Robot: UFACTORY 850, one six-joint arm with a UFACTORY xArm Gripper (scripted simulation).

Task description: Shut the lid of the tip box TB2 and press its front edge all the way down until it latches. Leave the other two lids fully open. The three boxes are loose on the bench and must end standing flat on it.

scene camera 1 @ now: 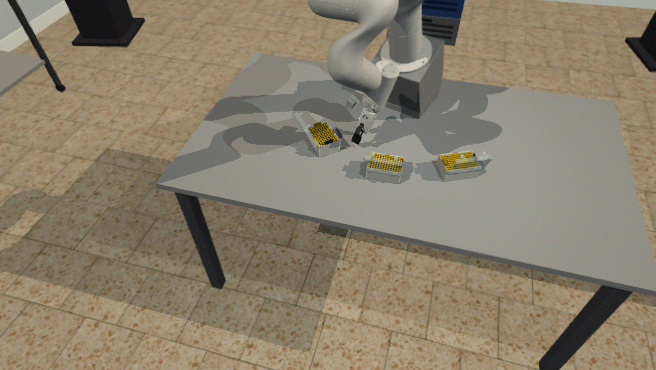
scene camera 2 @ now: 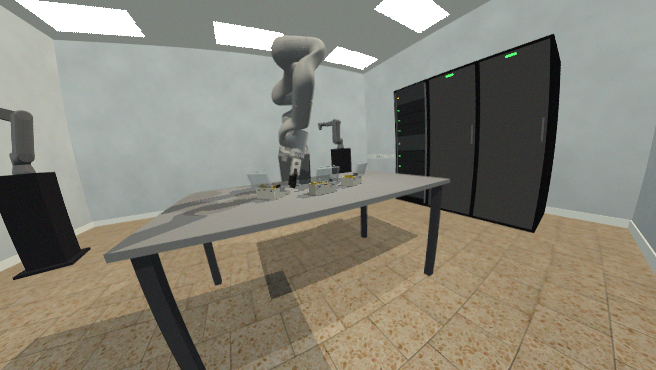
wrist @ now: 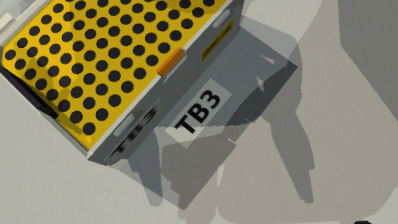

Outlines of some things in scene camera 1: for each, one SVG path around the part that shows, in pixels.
A tip box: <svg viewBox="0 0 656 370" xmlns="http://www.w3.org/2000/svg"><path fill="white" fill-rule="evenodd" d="M366 156L367 179L400 184L404 157L371 152L370 155L372 154L372 156ZM375 154L392 156L395 158L394 160L389 160L383 157L377 158L375 157Z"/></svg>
A tip box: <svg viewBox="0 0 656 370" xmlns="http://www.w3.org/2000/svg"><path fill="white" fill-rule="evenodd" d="M492 156L486 155L485 151L482 152L483 156L471 156L469 158L464 158L464 155L461 154L461 159L455 159L447 171L440 156L471 152L473 155L470 150L439 154L437 168L444 182L477 178L479 171L489 164Z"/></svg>
